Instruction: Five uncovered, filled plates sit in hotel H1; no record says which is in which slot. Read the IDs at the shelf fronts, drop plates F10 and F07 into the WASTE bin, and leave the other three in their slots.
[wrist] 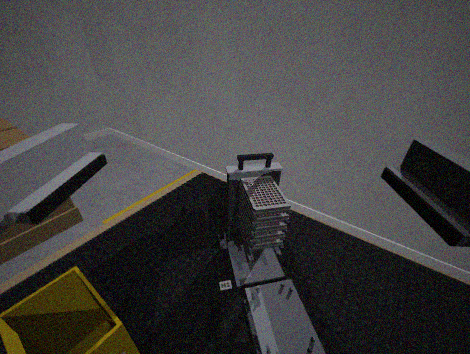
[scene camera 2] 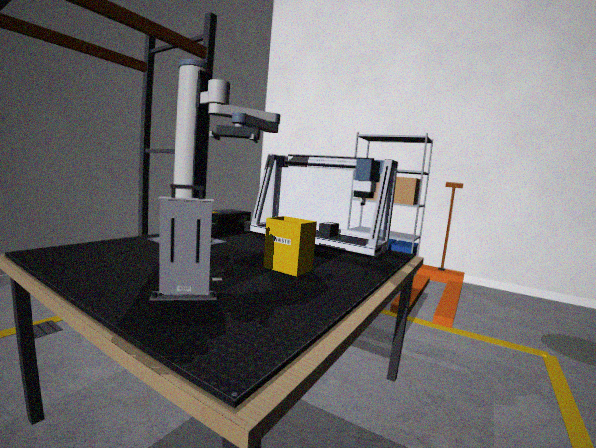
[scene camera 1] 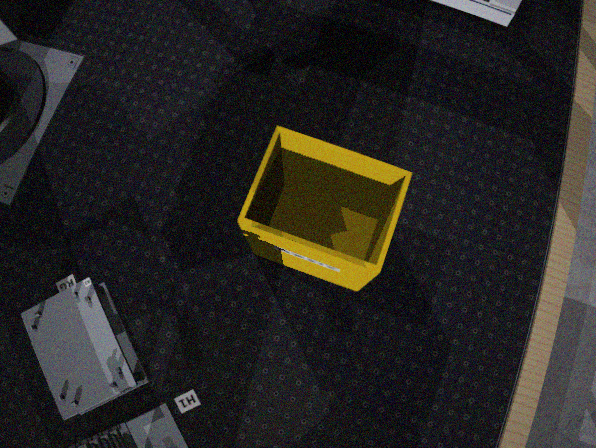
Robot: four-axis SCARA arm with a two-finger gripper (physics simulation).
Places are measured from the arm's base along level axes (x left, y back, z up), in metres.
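Pixels of known places: gripper, fingertip midpoint: (wrist: 243, 150) (scene camera 2: 231, 134).
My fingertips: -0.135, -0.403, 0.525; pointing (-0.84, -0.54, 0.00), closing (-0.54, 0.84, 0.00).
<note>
Ahead of a thing's pixels: the offset from my fingertips to its top centre, as dx, dy, dz. "*": to the spot under its first point.
Hotel H1 (scene camera 2: 185, 245) (wrist: 233, 195) stands upright on the table, with a black handle on top. Its label @[* -0.183, -0.144, -0.512] (scene camera 1: 187, 401) (wrist: 225, 285) lies beside it. In the wrist view a stack of plates sits in its slots; the top plate @[-0.293, -0.118, -0.246] (wrist: 265, 192) shows a grid of wells. The shelf-front IDs are too small and dark to read. The yellow WASTE bin @[+0.109, -0.243, -0.312] (scene camera 1: 320, 145) (scene camera 2: 287, 250) (wrist: 60, 295) stands upright, with a lit patch on its inside floor. My gripper (scene camera 2: 235, 134) (wrist: 243, 150) is open and empty, its fingers wide apart, high above the table and apart from the hotel.
A low, clear-topped stand (scene camera 1: 55, 355) (wrist: 287, 310) is close to the hotel. The arm's column (scene camera 2: 186, 130) rises behind the hotel in scene camera 2. A white gantry frame (scene camera 2: 325, 161) stands beyond the bin. The table's wooden edge (scene camera 1: 537, 325) runs along the right.
</note>
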